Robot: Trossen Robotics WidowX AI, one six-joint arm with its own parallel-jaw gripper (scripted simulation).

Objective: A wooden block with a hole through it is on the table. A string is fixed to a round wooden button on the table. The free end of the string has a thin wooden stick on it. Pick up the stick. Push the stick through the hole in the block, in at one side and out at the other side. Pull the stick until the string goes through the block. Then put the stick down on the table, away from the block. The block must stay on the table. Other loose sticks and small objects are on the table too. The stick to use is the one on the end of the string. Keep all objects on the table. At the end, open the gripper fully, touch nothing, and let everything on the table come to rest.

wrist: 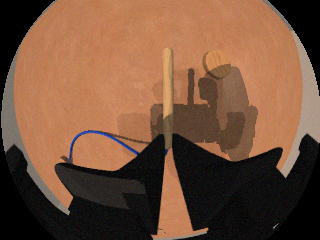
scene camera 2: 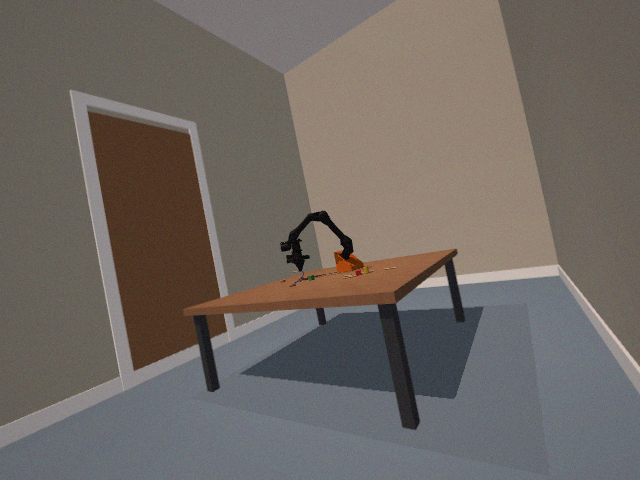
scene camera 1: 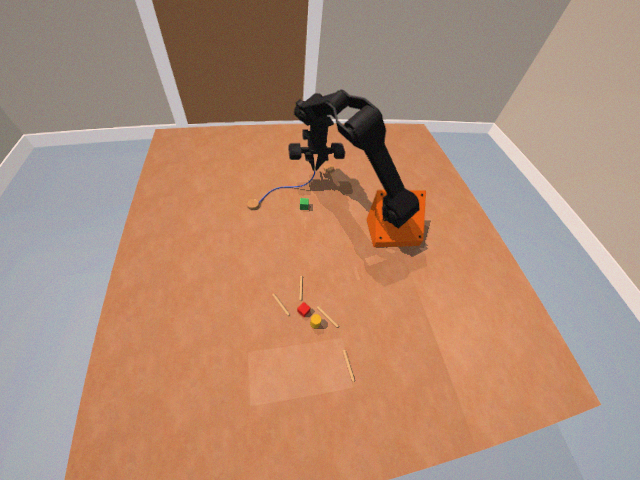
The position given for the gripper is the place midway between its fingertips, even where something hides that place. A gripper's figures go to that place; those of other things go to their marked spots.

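A thin wooden stick point(wrist: 168, 89) sits 0.08 m from the lens, while the gripper point(wrist: 167, 139) is 0.10 m from the lens.
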